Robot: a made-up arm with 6 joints. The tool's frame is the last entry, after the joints. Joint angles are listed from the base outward.
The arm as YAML. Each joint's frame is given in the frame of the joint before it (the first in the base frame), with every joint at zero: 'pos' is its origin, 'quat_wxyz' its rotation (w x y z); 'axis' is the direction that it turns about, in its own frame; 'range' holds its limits. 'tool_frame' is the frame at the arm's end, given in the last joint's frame.
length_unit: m
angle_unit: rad
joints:
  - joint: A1
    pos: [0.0, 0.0, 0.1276]
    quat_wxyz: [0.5, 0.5, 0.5, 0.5]
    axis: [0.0, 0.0, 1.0]
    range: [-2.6, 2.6]
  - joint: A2
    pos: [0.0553, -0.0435, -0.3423]
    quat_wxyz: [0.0, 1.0, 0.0, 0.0]
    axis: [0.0, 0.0, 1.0]
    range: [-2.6, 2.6]
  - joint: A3
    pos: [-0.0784, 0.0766, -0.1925]
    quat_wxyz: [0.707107, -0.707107, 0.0, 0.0]
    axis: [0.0, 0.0, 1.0]
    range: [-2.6, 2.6]
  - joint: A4
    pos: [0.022, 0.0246, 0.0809]
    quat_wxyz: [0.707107, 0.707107, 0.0, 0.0]
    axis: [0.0, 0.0, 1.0]
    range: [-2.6, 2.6]
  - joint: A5
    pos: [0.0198, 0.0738, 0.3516]
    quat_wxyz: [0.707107, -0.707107, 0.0, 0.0]
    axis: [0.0, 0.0, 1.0]
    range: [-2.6, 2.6]
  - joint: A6
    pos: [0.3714, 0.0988, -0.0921]
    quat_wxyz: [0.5, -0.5, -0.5, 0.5]
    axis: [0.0, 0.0, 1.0]
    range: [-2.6, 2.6]
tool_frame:
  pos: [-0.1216, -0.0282, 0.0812]
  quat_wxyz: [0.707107, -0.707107, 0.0, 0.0]
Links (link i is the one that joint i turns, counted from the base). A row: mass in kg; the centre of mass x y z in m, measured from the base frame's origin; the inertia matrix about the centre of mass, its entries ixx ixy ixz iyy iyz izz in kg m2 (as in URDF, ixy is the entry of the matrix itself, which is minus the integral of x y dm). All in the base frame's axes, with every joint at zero. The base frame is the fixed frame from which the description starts. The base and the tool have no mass.
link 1: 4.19; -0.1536 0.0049 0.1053; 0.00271 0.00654 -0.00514 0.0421 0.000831 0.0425
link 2: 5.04; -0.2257 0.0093 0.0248; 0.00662 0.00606 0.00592 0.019 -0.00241 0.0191
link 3: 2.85; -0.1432 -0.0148 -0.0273; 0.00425 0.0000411 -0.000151 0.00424 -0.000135 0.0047
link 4: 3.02; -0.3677 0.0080 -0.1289; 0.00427 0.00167 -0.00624 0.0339 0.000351 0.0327
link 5: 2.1; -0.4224 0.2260 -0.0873; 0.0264 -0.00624 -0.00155 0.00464 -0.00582 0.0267
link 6: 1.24; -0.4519 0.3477 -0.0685; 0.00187 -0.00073 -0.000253 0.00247 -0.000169 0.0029
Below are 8 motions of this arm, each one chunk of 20 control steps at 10 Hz.
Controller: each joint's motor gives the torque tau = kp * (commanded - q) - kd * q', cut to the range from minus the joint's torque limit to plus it. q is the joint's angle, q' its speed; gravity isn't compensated. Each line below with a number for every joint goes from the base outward.
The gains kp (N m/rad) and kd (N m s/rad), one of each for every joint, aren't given. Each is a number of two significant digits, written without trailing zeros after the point. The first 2 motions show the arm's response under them.
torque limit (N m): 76 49 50 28 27 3.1
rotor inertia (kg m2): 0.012 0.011 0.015 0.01 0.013 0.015
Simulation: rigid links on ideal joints. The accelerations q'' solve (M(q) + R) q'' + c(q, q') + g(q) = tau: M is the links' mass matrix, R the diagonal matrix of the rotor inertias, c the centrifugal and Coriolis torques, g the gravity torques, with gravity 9.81 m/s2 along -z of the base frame. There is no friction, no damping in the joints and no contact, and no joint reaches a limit. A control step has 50 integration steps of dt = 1/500 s. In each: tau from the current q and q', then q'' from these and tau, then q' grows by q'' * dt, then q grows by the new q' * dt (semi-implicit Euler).
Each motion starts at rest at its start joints. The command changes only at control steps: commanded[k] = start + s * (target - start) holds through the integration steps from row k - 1 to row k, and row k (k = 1, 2, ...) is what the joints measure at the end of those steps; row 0 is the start. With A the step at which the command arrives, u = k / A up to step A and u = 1 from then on. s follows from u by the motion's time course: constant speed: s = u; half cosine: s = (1 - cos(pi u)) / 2; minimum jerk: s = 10 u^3 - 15 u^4 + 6 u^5; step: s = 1 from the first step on.
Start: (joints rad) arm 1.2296 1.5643 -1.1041 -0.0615 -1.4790 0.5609
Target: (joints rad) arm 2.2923 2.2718 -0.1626 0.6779 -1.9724 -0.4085
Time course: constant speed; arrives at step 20
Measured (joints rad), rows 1 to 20:
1: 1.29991 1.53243 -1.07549 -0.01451 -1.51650 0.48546
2: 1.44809 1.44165 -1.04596 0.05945 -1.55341 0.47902
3: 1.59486 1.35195 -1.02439 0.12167 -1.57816 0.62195
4: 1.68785 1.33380 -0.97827 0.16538 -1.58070 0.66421
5: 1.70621 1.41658 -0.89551 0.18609 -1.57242 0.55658
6: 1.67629 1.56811 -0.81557 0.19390 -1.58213 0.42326
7: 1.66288 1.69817 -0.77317 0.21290 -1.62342 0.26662
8: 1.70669 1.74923 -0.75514 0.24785 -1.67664 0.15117
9: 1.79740 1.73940 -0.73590 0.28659 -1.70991 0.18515
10: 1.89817 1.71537 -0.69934 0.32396 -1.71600 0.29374
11: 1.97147 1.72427 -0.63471 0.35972 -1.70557 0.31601
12: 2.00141 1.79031 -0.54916 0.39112 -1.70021 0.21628
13: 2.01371 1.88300 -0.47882 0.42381 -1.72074 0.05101
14: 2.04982 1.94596 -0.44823 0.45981 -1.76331 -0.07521
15: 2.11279 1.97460 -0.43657 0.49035 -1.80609 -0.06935
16: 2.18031 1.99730 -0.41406 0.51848 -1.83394 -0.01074
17: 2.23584 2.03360 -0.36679 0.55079 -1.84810 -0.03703
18: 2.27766 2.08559 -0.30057 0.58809 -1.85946 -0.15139
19: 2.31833 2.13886 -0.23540 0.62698 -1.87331 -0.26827
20: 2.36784 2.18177 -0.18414 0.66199 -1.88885 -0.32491
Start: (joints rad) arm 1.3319 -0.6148 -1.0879 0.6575 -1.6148 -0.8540
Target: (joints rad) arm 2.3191 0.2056 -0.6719 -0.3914 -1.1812 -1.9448
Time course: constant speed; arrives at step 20
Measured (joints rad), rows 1 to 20:
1: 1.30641 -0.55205 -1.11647 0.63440 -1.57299 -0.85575
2: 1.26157 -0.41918 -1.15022 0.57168 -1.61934 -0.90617
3: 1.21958 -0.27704 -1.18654 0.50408 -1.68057 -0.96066
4: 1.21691 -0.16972 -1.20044 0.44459 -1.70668 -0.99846
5: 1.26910 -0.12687 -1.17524 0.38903 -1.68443 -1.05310
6: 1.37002 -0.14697 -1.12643 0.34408 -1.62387 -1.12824
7: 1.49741 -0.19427 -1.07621 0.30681 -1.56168 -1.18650
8: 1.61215 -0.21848 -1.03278 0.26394 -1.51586 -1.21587
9: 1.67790 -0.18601 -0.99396 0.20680 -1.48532 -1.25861
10: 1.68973 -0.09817 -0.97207 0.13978 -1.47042 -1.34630
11: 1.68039 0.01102 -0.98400 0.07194 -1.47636 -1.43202
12: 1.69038 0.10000 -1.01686 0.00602 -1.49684 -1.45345
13: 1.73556 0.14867 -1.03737 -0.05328 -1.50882 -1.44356
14: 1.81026 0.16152 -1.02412 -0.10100 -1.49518 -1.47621
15: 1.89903 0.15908 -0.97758 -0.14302 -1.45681 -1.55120
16: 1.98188 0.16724 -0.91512 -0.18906 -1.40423 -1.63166
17: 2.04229 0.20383 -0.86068 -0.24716 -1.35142 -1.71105
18: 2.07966 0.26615 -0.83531 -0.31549 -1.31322 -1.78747
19: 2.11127 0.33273 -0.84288 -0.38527 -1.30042 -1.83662
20: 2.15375 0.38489 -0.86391 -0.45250 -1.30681 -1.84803
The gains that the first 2 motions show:
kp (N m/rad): 140 120 110 56 52 5.4
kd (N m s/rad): 5.4 4.6 4 1.5 2.1 0.13
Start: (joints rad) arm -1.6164 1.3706 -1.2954 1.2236 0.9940 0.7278
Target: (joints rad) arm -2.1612 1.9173 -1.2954 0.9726 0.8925 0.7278
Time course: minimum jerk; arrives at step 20
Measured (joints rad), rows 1 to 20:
1: -1.62820 1.42716 -1.28427 1.21593 1.08667 0.73167
2: -1.68711 1.51693 -1.29192 1.24916 1.17597 0.83471
3: -1.74528 1.59736 -1.30583 1.26539 1.17342 0.93395
4: -1.77542 1.63229 -1.30494 1.25350 1.14453 0.86276
5: -1.78311 1.63134 -1.30204 1.22535 1.11660 0.75670
6: -1.79234 1.62976 -1.29961 1.19793 1.09761 0.74899
7: -1.82316 1.65749 -1.29881 1.17776 1.09131 0.79644
8: -1.88031 1.72202 -1.30290 1.16124 1.08303 0.81378
9: -1.95283 1.80738 -1.31010 1.14316 1.05766 0.78327
10: -2.02351 1.88852 -1.31693 1.12084 1.01934 0.73989
11: -2.08109 1.95018 -1.32187 1.09538 0.98326 0.71489
12: -2.12481 1.99274 -1.32449 1.06980 0.95801 0.71037
13: -2.16034 2.02541 -1.32563 1.04671 0.94094 0.71208
14: -2.19309 2.05659 -1.32707 1.02791 0.92522 0.70917
15: -2.22406 2.08812 -1.32972 1.01406 0.90753 0.70036
16: -2.25023 2.11581 -1.33292 1.00448 0.88996 0.69006
17: -2.26779 2.13416 -1.33531 0.99801 0.87678 0.68311
18: -2.27530 2.14096 -1.33606 0.99388 0.87051 0.68181
19: -2.27479 2.13856 -1.33537 0.99160 0.87049 0.68516
20: -2.27068 2.13232 -1.33405 0.99046 0.87400 0.69015

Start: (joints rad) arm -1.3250 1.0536 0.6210 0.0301 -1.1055 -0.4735
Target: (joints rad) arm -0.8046 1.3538 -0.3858 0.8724 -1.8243 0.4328
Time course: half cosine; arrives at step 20
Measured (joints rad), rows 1 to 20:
1: -1.26445 1.01390 0.64213 0.03917 -1.11580 -0.44585
2: -1.16995 0.91676 0.68872 -0.00345 -1.10772 -0.48086
3: -1.07466 0.83308 0.73163 -0.02066 -1.08286 -0.58372
4: -1.01501 0.80222 0.73298 -0.00668 -1.07474 -0.62946
5: -1.00303 0.82992 0.68078 0.04910 -1.11301 -0.54956
6: -1.02741 0.90382 0.59029 0.13485 -1.17893 -0.38499
7: -1.05726 0.99509 0.48447 0.22496 -1.23898 -0.22878
8: -1.05479 1.06087 0.38017 0.29824 -1.29787 -0.14247
9: -1.00517 1.07535 0.29321 0.34304 -1.37415 -0.13434
10: -0.93682 1.06377 0.24256 0.38371 -1.44189 -0.15473
11: -0.88676 1.06912 0.22087 0.44595 -1.46154 -0.10752
12: -0.85226 1.09084 0.19491 0.51306 -1.46307 0.01241
13: -0.81845 1.11236 0.14056 0.57339 -1.49937 0.12319
14: -0.79137 1.13908 0.06108 0.63491 -1.57062 0.17409
15: -0.78108 1.18144 -0.02849 0.70164 -1.63948 0.20452
16: -0.77806 1.22742 -0.11250 0.76052 -1.70120 0.25803
17: -0.77439 1.26344 -0.17594 0.80511 -1.76069 0.30002
18: -0.77055 1.28803 -0.21200 0.83815 -1.80222 0.30041
19: -0.76581 1.29974 -0.22220 0.85797 -1.82046 0.28711
20: -0.75945 1.29711 -0.21395 0.86236 -1.81767 0.28806

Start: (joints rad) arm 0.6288 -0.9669 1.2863 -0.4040 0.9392 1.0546
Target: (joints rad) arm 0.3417 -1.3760 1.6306 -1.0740 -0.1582 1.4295
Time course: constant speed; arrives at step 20
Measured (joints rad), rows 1 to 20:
1: 0.51906 -0.93108 1.31776 -0.45012 0.93461 1.11481
2: 0.37622 -0.83917 1.37313 -0.43221 0.94128 1.25720
3: 0.31233 -0.81636 1.39928 -0.45706 0.93038 1.40674
4: 0.34352 -0.87730 1.41243 -0.49898 0.86904 1.38331
5: 0.39863 -0.95862 1.41929 -0.54660 0.76930 1.26366
6: 0.41107 -1.00359 1.43307 -0.60725 0.67936 1.21391
7: 0.37840 -1.00921 1.46105 -0.64552 0.63848 1.27278
8: 0.33582 -1.00487 1.49382 -0.65241 0.62466 1.38549
9: 0.31034 -1.01568 1.52127 -0.67363 0.59409 1.45279
10: 0.30704 -1.04643 1.53985 -0.71582 0.53262 1.43484
11: 0.31216 -1.08431 1.55213 -0.75826 0.45847 1.39746
12: 0.30874 -1.11499 1.56636 -0.79916 0.39654 1.40545
13: 0.29361 -1.13585 1.58824 -0.83468 0.35213 1.45288
14: 0.27497 -1.15328 1.61441 -0.86098 0.31206 1.49840
15: 0.26023 -1.17366 1.63822 -0.88664 0.26357 1.51800
16: 0.25056 -1.19843 1.65675 -0.91960 0.20639 1.52160
17: 0.24281 -1.22515 1.67208 -0.95780 0.14824 1.53043
18: 0.23365 -1.25088 1.68839 -0.99516 0.09458 1.55122
19: 0.22220 -1.27460 1.70771 -1.02802 0.04441 1.57628
20: 0.20960 -1.29705 1.72876 -1.05715 -0.00619 1.59690

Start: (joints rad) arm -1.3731 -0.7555 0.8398 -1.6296 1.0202 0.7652
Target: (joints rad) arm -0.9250 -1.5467 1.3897 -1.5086 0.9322 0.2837
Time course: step
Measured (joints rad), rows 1 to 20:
1: -1.15099 -1.25893 1.33185 -1.31248 1.03695 0.28061
2: -0.72833 -1.69137 1.51118 -1.50181 1.13819 0.30713
3: -0.76503 -1.67607 1.33526 -1.54060 1.18954 0.43386
4: -1.00257 -1.44966 1.38354 -1.45033 1.12260 0.41315
5: -1.09440 -1.37343 1.43734 -1.43295 1.06300 0.35797
6: -0.98922 -1.46619 1.40808 -1.46118 1.05967 0.34445
7: -0.90025 -1.54911 1.38572 -1.49678 1.10169 0.36065
8: -0.92397 -1.52796 1.39572 -1.48706 1.11479 0.37870
9: -0.98314 -1.47367 1.40610 -1.46667 1.09371 0.38926
10: -0.99290 -1.46492 1.40615 -1.46467 1.07765 0.37593
11: -0.96301 -1.49200 1.40087 -1.47513 1.08324 0.35924
12: -0.94645 -1.50736 1.39838 -1.48114 1.09475 0.36247
13: -0.95669 -1.49801 1.40041 -1.47672 1.09560 0.37685
14: -0.96995 -1.48588 1.40271 -1.47196 1.08961 0.38112
15: -0.96929 -1.48645 1.40244 -1.47265 1.08684 0.37247
16: -0.96159 -1.49349 1.40096 -1.47570 1.08894 0.36589
17: -0.95902 -1.49587 1.40057 -1.47646 1.09124 0.36894
18: -0.96234 -1.49283 1.40128 -1.47494 1.09103 0.37464
19: -0.96506 -1.49033 1.40177 -1.47396 1.08976 0.37511
20: -0.96424 -1.49108 1.40155 -1.47446 1.08935 0.37161

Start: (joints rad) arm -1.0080 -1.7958 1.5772 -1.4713 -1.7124 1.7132
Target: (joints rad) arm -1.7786 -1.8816 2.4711 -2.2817 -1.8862 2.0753
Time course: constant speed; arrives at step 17
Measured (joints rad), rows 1 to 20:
1: -1.07066 -1.76393 1.60344 -1.51345 -1.69650 1.75224
2: -1.16797 -1.69693 1.67153 -1.54216 -1.79296 1.76855
3: -1.26854 -1.62263 1.75537 -1.56871 -1.92894 1.62179
4: -1.36157 -1.56948 1.83407 -1.60619 -2.02020 1.46952
5: -1.41930 -1.56151 1.90132 -1.65419 -2.05802 1.47827
6: -1.43082 -1.60430 1.95767 -1.70737 -2.03853 1.59128
7: -1.41424 -1.67844 2.00087 -1.76355 -1.97624 1.71052
8: -1.40380 -1.74828 2.03434 -1.82076 -1.90578 1.81163
9: -1.42292 -1.78445 2.07068 -1.87404 -1.86903 1.88138
10: -1.47312 -1.78020 2.11690 -1.92032 -1.89370 1.89679
11: -1.54188 -1.75140 2.17169 -1.96012 -1.96580 1.86598
12: -1.60926 -1.72722 2.23592 -1.99743 -2.03816 1.82664
13: -1.65359 -1.73383 2.31129 -2.04198 -2.07155 1.81577
14: -1.66992 -1.77289 2.38523 -2.09589 -2.05645 1.85609
15: -1.67950 -1.81749 2.43357 -2.15049 -2.01856 1.93508
16: -1.70571 -1.84145 2.45229 -2.20322 -1.99477 2.01315
17: -1.74872 -1.84570 2.46752 -2.25465 -1.99614 2.07662
18: -1.76203 -1.83279 2.48709 -2.24577 -2.02844 2.08115
19: -1.76099 -1.83339 2.50668 -2.24051 -2.05055 2.00455
20: -1.75485 -1.84113 2.51772 -2.23922 -2.04672 1.95729

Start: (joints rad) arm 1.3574 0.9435 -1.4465 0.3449 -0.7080 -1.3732
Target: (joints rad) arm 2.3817 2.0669 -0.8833 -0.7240 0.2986 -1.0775
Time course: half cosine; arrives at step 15
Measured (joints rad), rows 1 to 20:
1: 1.36533 0.90427 -1.45677 0.38134 -0.74261 -1.34984
2: 1.44169 0.87442 -1.49801 0.41903 -0.74228 -1.24290
3: 1.53447 0.87909 -1.51087 0.42055 -0.70319 -1.10937
4: 1.61941 0.94117 -1.46498 0.36189 -0.62837 -1.05202
5: 1.68729 1.06467 -1.37436 0.24039 -0.53519 -1.09135
6: 1.74799 1.22963 -1.28788 0.07665 -0.43460 -1.15386
7: 1.82670 1.39050 -1.23631 -0.07883 -0.32536 -1.16334
8: 1.93973 1.50960 -1.19772 -0.18373 -0.21450 -1.11173
9: 2.07297 1.59293 -1.14444 -0.23987 -0.10987 -1.02615
10: 2.19185 1.67742 -1.07955 -0.29571 -0.00690 -0.93982
11: 2.27488 1.78621 -1.02127 -0.40163 0.09550 -0.91887
12: 2.33329 1.89549 -0.98574 -0.53698 0.18921 -0.99888
13: 2.38657 1.96558 -0.96566 -0.62982 0.26944 -1.08957
14: 2.43157 1.99164 -0.94557 -0.64816 0.32315 -1.08587
15: 2.45087 1.99525 -0.93193 -0.62654 0.33290 -1.01493
16: 2.45036 1.99816 -0.93435 -0.61055 0.31274 -0.96317
17: 2.44890 2.00284 -0.94446 -0.61471 0.29535 -0.96328
18: 2.45011 2.00245 -0.94831 -0.62738 0.29502 -0.99159
19: 2.45118 2.00009 -0.94397 -0.63138 0.30527 -1.01194
20: 2.45027 1.99999 -0.93910 -0.62584 0.31310 -1.00918

